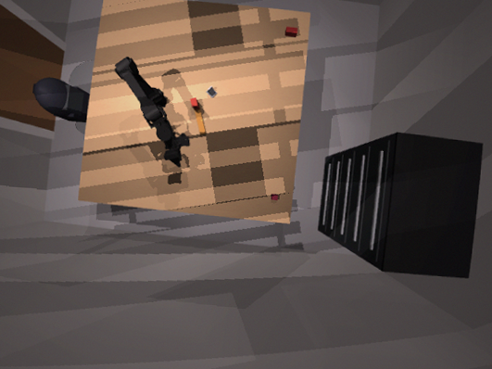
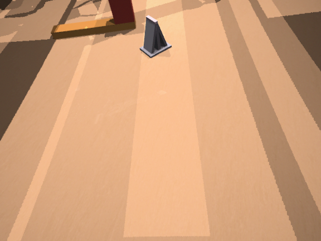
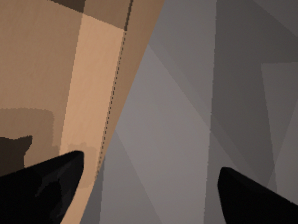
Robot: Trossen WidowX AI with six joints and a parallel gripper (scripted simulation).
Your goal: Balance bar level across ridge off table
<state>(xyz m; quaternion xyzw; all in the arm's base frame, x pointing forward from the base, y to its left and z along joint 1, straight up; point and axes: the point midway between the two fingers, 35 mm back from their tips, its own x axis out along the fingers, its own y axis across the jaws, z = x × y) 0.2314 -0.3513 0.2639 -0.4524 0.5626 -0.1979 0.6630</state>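
Now: the dark blue-grey ridge 46 cm to the left of my gripper tip, 21 cm below it and 6 cm ahead of it.
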